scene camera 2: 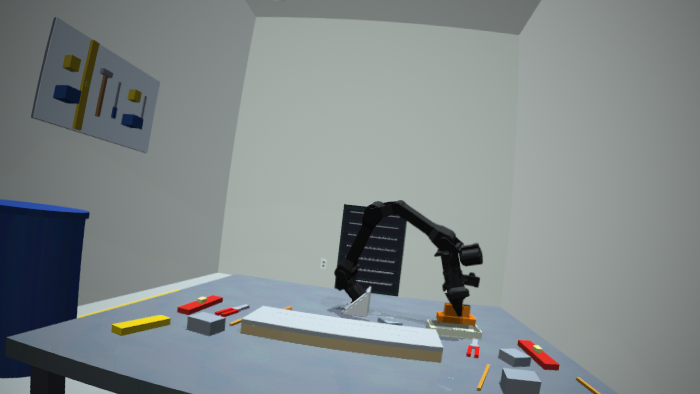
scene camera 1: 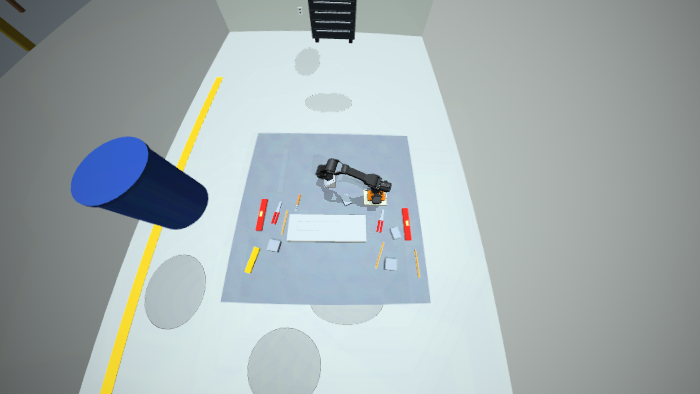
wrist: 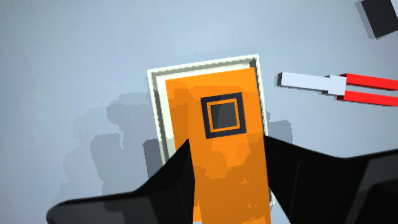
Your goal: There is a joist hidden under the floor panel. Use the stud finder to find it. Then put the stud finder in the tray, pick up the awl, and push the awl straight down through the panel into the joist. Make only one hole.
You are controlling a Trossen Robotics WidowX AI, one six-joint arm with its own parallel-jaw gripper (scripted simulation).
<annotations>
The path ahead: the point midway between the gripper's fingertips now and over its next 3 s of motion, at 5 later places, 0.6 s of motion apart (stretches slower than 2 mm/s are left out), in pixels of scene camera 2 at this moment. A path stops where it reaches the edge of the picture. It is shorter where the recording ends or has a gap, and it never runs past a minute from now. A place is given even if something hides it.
My gripper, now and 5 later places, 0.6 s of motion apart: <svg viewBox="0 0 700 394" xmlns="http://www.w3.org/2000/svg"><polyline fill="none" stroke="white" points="458,314 457,322 456,324 459,300 417,288 344,293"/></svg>
</annotations>
